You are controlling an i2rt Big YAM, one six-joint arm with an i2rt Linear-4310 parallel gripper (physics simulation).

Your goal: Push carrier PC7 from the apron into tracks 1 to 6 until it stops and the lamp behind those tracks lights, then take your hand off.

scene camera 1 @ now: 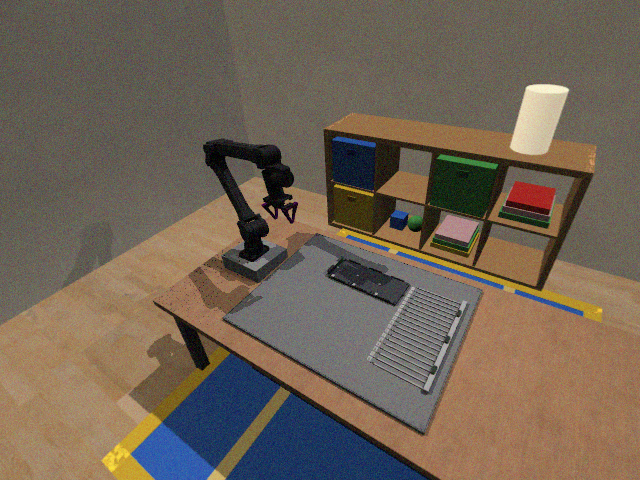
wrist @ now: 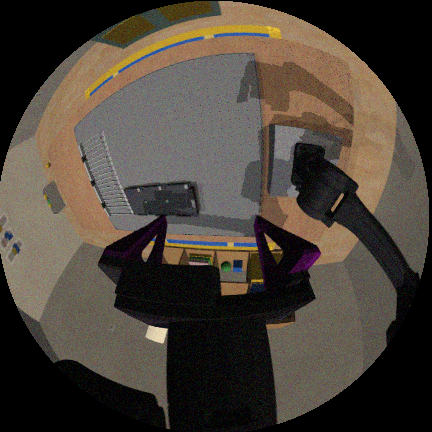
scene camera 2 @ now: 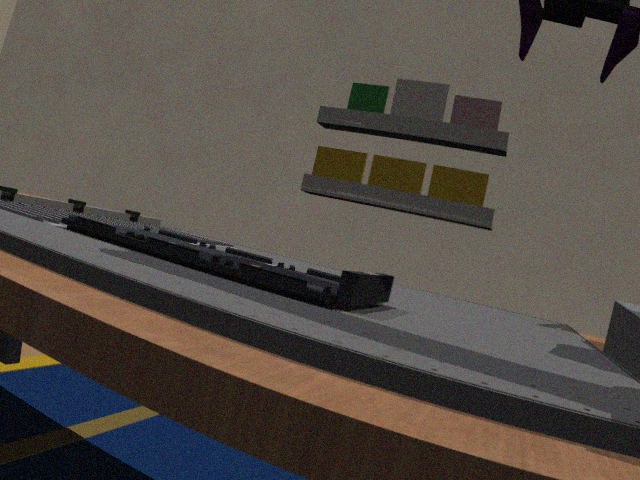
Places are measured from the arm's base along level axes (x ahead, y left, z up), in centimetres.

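Pixels of known places: gripper, fingertip midpoint: (scene camera 1: 284,220) (wrist: 210,219) (scene camera 2: 560,69); arm's base, link origin: (scene camera 1: 254,252) (wrist: 306,164).
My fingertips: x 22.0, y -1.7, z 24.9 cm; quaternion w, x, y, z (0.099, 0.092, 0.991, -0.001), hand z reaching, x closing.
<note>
For each thing: its top centre in the pictures, then the offset to it from my fingertips. "spot": a spot on its surface instead. Level surfaces: height alone.
- flat black board, top centre: (scene camera 2: 220,235) (wrist: 154,203) (scene camera 1: 367,275) dx +28.7, dy +14.3, dz -26.7 cm
- light bar, surface spot: (scene camera 1: 440,357) spot: dx +65.9, dy -8.2, dz -28.2 cm
- grey panel, surface height: dz -29.7 cm
- wooden table, surface height: dz -31.1 cm
Carrier PC7, a flat black board (scene camera 1: 368,280) (scene camera 2: 361,291) (wrist: 172,202), lies on the grey panel. In scene view 1 its right end is close to the nearest ends of the tracks (scene camera 1: 391,324) (wrist: 111,176), at their back end; whether it touches them, and the track numbers, cannot be read. Behind the tracks runs a light bar (scene camera 1: 440,357) with small dark blocks, seemingly the lamps; none glows. My gripper (scene camera 1: 283,220) (scene camera 2: 562,70) (wrist: 210,219) is open and empty, high in the air, well clear of the carrier and beyond its end away from the tracks.
The grey panel (scene camera 1: 310,315) (wrist: 200,115) lies on the wooden table (scene camera 1: 522,392). My arm's base block (scene camera 1: 258,264) (wrist: 280,165) stands beside the panel's left edge. A wooden shelf unit (scene camera 1: 439,135) stands behind the table, with a white cylinder (scene camera 1: 539,119) on top.
</note>
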